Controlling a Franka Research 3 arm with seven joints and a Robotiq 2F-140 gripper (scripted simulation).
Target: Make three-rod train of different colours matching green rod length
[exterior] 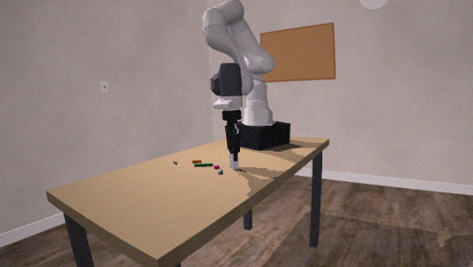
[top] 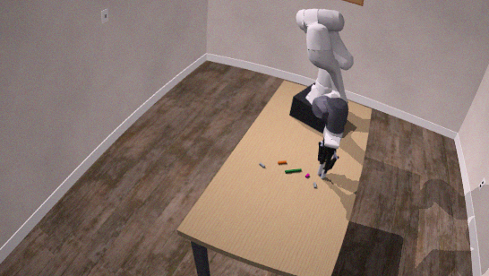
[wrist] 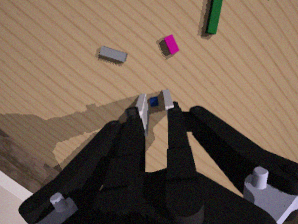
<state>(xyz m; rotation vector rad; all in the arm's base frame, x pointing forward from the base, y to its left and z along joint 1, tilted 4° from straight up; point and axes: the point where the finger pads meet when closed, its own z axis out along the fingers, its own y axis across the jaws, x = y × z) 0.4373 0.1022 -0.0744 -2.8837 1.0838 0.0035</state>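
My hand is 30 mm above the blue rod. Also, from my hand: magenta rod: 30 mm ahead, 70 mm to the right, 30 mm below; green rod: 20 mm ahead, 140 mm to the right, 30 mm below; orange rod: 10 mm behind, 200 mm to the right, 30 mm below.
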